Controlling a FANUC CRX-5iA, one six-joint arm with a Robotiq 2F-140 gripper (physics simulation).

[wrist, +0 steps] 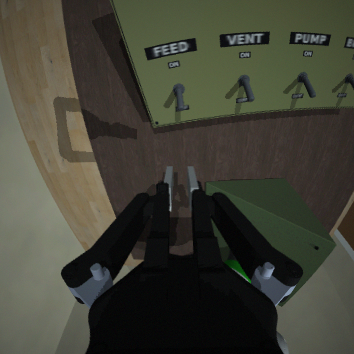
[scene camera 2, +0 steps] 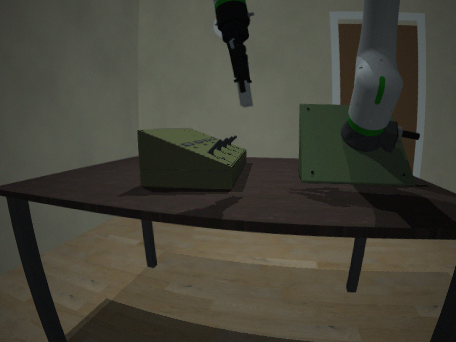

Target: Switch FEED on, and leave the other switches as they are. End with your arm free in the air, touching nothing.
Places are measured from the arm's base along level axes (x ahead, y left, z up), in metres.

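Where they show: gripper, between the fingertips: (wrist: 179,175) (scene camera 2: 246,105); arm's base, origin of its link: (scene camera 2: 362,135).
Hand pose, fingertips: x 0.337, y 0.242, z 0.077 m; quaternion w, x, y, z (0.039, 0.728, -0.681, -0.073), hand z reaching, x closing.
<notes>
Each offset is from my fingertips to the top centre of the thing. "spot": to the spot under its first point. Level surfaces: height alone.
The olive-green switch panel (scene camera 2: 170,162) (wrist: 210,20) stands on the table. In the wrist view the FEED switch {dz -0.091, dx +0.089, dy +0.011 m} (wrist: 179,97) has its lever pointing down, away from its ON mark. The levers of the VENT switch {dz -0.091, dx +0.117, dy -0.106 m} (wrist: 247,90), the PUMP switch {dz -0.091, dx +0.145, dy -0.222 m} (wrist: 308,85) and the partly cut-off fourth switch {spot: dz -0.117, dx +0.182, dy -0.332 m} (wrist: 351,81) also point down, away from ON. In the scene view the levers (scene camera 2: 222,145) stick out of the sloped face. My gripper (scene camera 2: 245,104) (wrist: 179,175) hangs in the air above the panel's lever side, touching nothing. Its fingers are nearly together, with a narrow gap and nothing between them.
A darker green box (scene camera 2: 322,145) (wrist: 280,215) with a slanted face stands on the table {dz -0.218 m} (scene camera 2: 270,205) (wrist: 150,150), to the right of the panel in the scene view. A part of my arm (scene camera 2: 375,90) shows in front of this box. A door (scene camera 2: 406,75) is behind.
</notes>
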